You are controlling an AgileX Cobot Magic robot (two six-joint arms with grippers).
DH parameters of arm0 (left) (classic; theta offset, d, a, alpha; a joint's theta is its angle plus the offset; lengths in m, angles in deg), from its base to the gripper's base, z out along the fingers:
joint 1: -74.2 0.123 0 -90
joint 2: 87.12 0 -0.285 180
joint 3: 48.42 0 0.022 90
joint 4: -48.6 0.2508 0 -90
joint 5: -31.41 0 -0.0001 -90
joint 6: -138.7 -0.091 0 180
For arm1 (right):
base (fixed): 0 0 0 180
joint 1: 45.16 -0.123 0 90
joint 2: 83.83 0 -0.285 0
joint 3: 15.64 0 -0.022 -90
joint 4: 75.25 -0.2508 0 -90
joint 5: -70.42 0 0.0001 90
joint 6: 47.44 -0.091 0 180
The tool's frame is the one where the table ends.
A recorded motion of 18 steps. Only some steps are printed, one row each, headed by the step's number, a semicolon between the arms.
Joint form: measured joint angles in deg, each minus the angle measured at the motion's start. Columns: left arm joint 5, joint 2, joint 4, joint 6, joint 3, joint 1; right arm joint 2, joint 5, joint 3, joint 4, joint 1, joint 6.
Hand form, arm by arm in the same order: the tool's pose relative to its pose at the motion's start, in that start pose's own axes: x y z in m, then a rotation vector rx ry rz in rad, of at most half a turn. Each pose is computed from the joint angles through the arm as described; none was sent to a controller.
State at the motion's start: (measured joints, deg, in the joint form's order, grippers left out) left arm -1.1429 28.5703 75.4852 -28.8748 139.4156 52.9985; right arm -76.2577 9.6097 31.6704 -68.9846 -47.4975 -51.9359
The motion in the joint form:
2: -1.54 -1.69 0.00 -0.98 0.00 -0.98; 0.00 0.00 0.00 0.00 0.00 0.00
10: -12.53 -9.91 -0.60 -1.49 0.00 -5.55; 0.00 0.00 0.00 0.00 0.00 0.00
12: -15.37 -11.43 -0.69 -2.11 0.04 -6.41; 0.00 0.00 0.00 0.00 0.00 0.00
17: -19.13 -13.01 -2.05 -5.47 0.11 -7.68; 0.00 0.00 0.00 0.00 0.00 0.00
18: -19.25 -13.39 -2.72 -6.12 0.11 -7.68; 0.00 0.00 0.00 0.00 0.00 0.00
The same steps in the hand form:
2: -0.0039 -0.0025 -0.0133 -0.0003 -0.0070 0.0220; 0.0000 0.0000 0.0000 0.0000 0.0000 0.0000
10: -0.0105 -0.0105 -0.0783 -0.0058 0.0211 0.0392; 0.0000 0.0000 0.0000 0.0000 0.0000 0.0000
12: -0.0095 -0.0112 -0.0906 -0.0088 0.0394 0.0512; 0.0000 0.0000 0.0000 0.0000 0.0000 0.0000
17: -0.0069 -0.0153 -0.1042 0.0079 0.0731 0.1012; 0.0000 0.0000 0.0000 0.0000 0.0000 0.0000
18: -0.0070 -0.0152 -0.1069 0.0160 0.0704 0.1028; 0.0000 0.0000 0.0000 0.0000 0.0000 0.0000

